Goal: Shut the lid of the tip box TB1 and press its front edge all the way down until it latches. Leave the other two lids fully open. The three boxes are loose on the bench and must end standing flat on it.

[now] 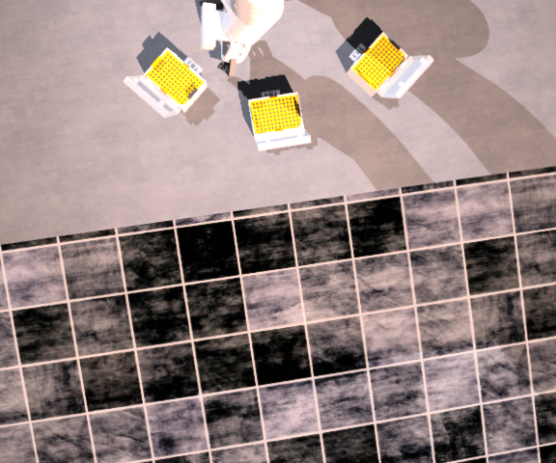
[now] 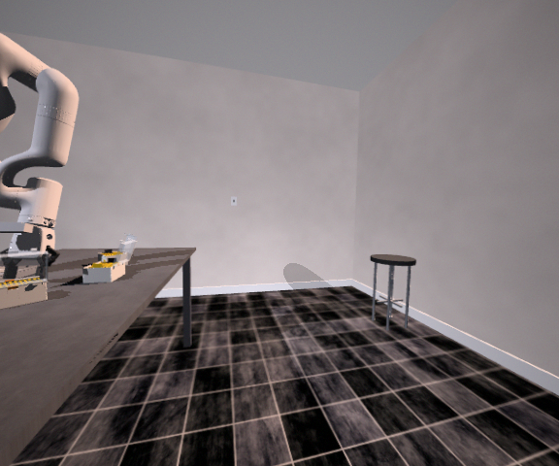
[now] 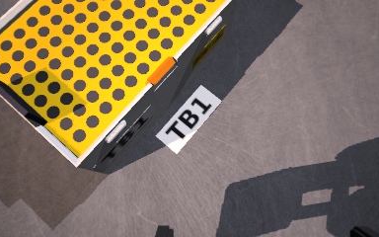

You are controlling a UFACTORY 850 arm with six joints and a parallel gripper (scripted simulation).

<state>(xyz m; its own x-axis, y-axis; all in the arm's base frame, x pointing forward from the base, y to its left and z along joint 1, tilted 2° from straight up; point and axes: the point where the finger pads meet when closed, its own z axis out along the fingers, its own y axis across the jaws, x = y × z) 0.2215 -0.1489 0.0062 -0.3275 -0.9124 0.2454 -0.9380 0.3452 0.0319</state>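
Now: the clear lid 19 cm to the right of my hand, 7 cm ahead of it and 6 cm above it. Round my hand: white tag reading TB1 (9 cm to the right, 4 cm below, 1 cm ahead); box (15 cm to the right, 4 cm ahead, 2 cm above).
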